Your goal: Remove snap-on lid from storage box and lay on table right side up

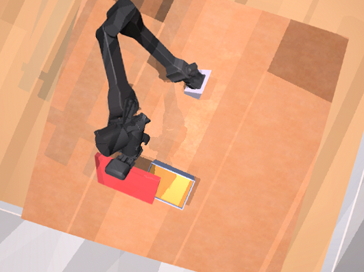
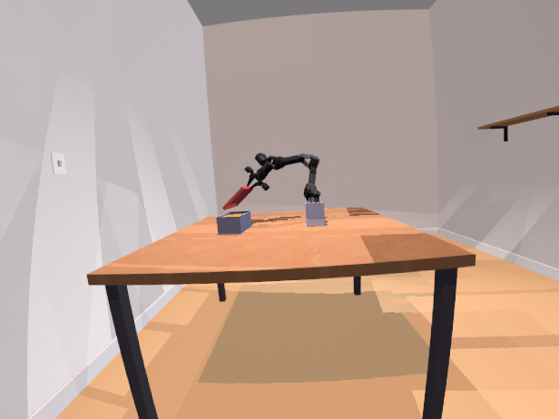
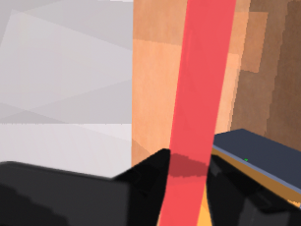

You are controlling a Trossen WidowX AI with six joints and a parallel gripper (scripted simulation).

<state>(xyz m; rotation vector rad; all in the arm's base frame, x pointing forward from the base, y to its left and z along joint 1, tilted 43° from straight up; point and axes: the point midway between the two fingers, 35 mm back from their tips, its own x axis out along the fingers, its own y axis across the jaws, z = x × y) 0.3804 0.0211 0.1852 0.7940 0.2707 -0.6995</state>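
Right now my gripper tip is 60 mm short of the red lid and 50 mm above it. From my gripper tip the other things lie so: blue-grey storage box (50 mm ahead, 150 mm to the left, 190 mm below).
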